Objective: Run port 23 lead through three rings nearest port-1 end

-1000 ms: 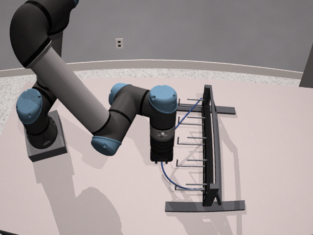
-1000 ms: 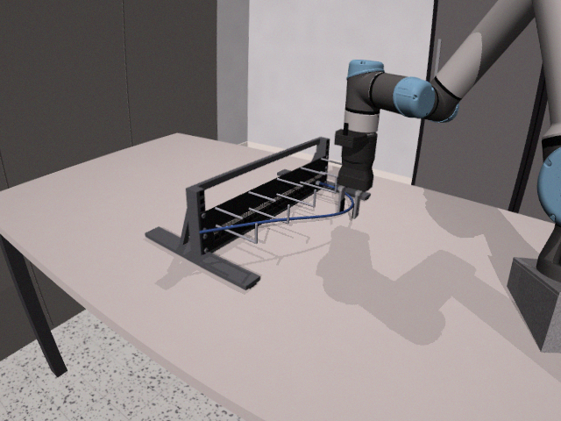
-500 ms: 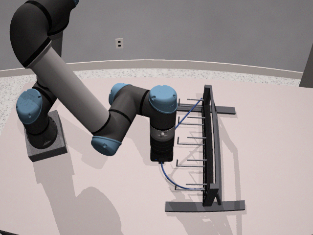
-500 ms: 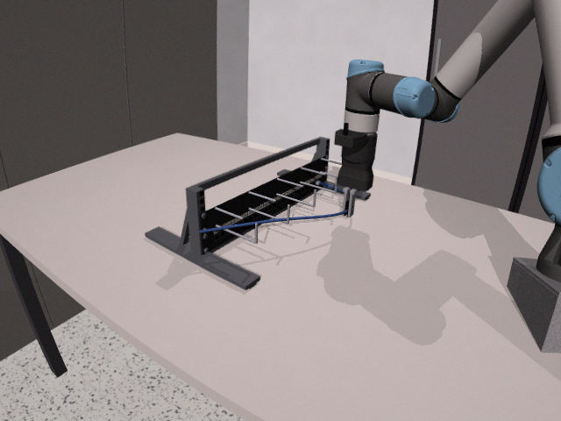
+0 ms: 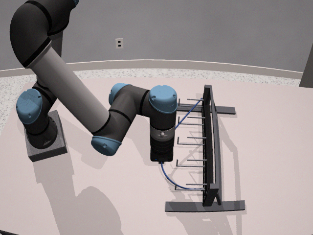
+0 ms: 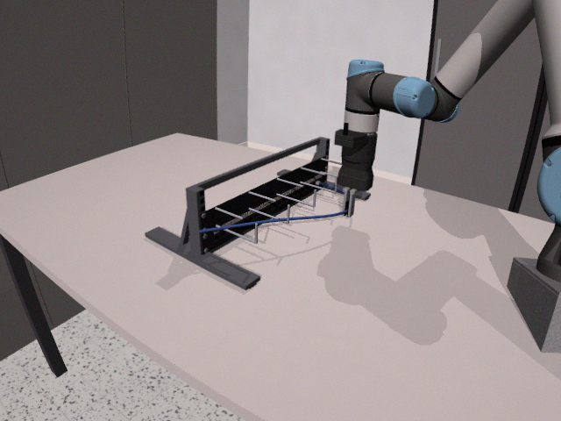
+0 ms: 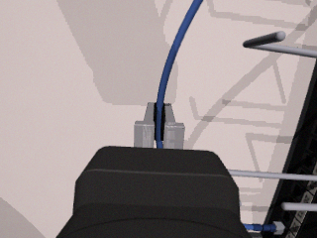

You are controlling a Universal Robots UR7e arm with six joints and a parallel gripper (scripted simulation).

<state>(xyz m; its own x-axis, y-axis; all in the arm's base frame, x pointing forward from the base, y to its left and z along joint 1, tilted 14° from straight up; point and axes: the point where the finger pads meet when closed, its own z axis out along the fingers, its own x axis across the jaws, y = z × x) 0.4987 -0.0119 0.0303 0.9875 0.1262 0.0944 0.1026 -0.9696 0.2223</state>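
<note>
My hand is 17 cm short of the rack, 7 cm to the right of it and 2 cm below it.
</note>
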